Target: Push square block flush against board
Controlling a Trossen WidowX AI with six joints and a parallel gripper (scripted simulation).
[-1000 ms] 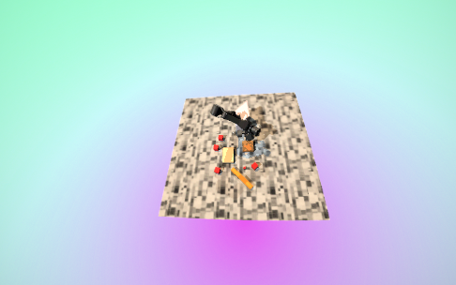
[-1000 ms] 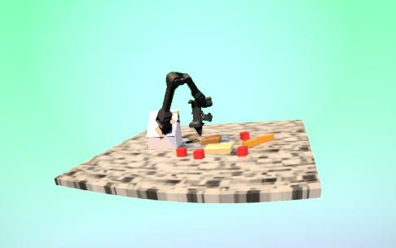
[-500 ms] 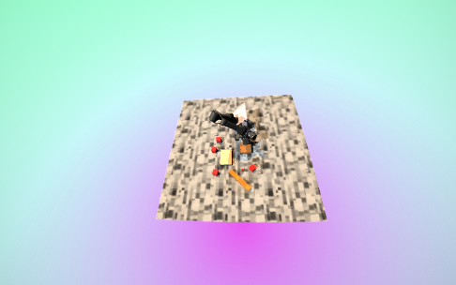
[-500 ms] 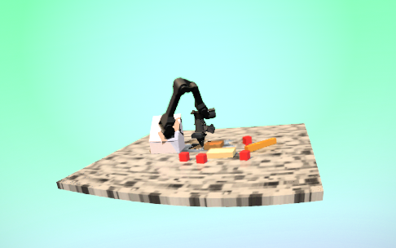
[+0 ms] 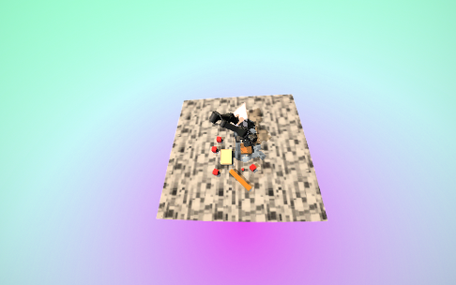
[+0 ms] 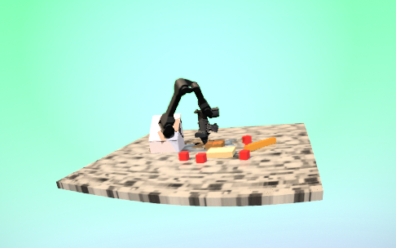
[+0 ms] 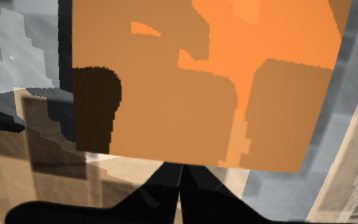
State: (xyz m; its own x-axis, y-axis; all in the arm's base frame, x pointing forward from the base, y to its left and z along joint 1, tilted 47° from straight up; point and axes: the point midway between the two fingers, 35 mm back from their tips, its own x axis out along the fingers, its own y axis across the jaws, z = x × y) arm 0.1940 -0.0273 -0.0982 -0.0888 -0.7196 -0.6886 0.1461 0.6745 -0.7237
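My gripper tip is 6 cm short of the orange square block and 1 cm to the left of it. The rest, counted from my gripper tip: pale yellow flat slab: 20 cm to the right, 11 cm ahead, 1 cm above; long orange board: 33 cm ahead, 12 cm to the right, 1 cm above.
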